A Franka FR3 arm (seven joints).
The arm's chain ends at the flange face. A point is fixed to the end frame.
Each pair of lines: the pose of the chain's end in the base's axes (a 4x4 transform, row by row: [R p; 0 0 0 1], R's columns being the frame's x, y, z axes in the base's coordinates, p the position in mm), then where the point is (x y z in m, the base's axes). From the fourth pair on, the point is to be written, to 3 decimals.
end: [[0.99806, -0.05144, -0.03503, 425.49], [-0.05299, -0.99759, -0.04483, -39.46], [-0.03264, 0.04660, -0.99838, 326.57], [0, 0, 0, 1]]
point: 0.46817 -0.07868 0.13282
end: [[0.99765, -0.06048, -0.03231, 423.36], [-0.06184, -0.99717, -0.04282, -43.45], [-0.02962, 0.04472, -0.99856, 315.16], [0, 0, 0, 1]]
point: 0.46629 -0.08272 0.12148
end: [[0.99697, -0.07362, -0.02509, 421.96], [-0.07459, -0.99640, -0.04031, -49.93], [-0.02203, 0.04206, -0.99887, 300.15], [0, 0, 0, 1]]
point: 0.46589 -0.08934 0.10672
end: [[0.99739, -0.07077, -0.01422, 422.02], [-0.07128, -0.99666, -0.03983, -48.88], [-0.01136, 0.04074, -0.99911, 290.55], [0, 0, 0, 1]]
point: 0.468 -0.088 0.098
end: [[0.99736, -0.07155, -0.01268, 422.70], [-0.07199, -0.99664, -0.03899, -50.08], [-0.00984, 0.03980, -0.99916, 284.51], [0, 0, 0, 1]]
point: 0.469 -0.089 0.092
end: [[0.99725, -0.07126, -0.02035, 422.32], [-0.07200, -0.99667, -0.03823, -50.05], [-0.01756, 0.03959, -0.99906, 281.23], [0, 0, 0, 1]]
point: 0.467 -0.089 0.088
